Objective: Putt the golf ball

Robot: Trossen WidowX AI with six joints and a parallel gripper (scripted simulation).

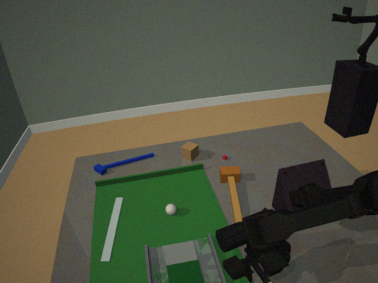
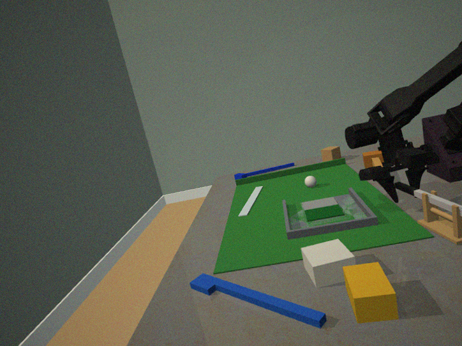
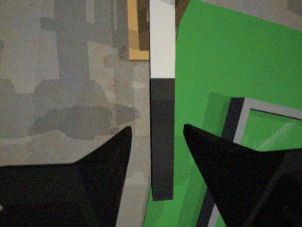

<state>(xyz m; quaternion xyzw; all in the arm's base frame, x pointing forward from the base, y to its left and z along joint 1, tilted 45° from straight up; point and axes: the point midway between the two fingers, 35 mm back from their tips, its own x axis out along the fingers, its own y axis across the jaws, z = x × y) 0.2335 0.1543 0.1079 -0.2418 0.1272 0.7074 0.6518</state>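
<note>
Right now my gripper tip is 11 cm to the right of the red putter, 3 cm below it and 3 cm past it. Round my gripper tip: green mat 25 cm ahead, 22 cm to the right, 3 cm below; white golf ball 35 cm to the right, 19 cm ahead, 1 cm below; wooden stand 13 cm to the left, 2 cm behind.
</note>
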